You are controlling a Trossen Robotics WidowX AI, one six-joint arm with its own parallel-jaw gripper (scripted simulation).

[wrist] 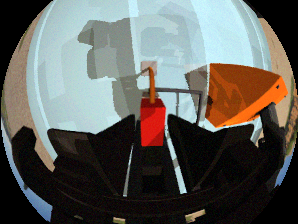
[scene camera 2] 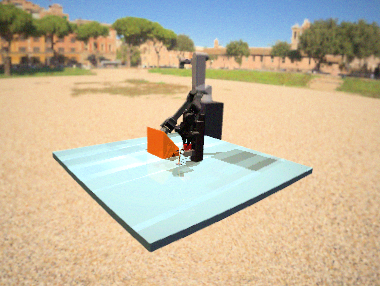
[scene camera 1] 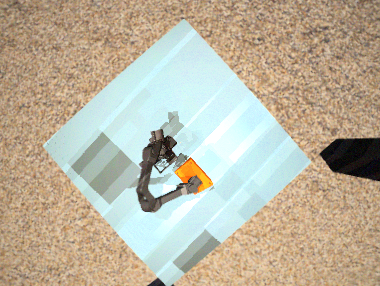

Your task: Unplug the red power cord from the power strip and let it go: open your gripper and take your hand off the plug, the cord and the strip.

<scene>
In view: my gripper (wrist: 151, 118) and a red plug (wrist: 152, 114).
</scene>
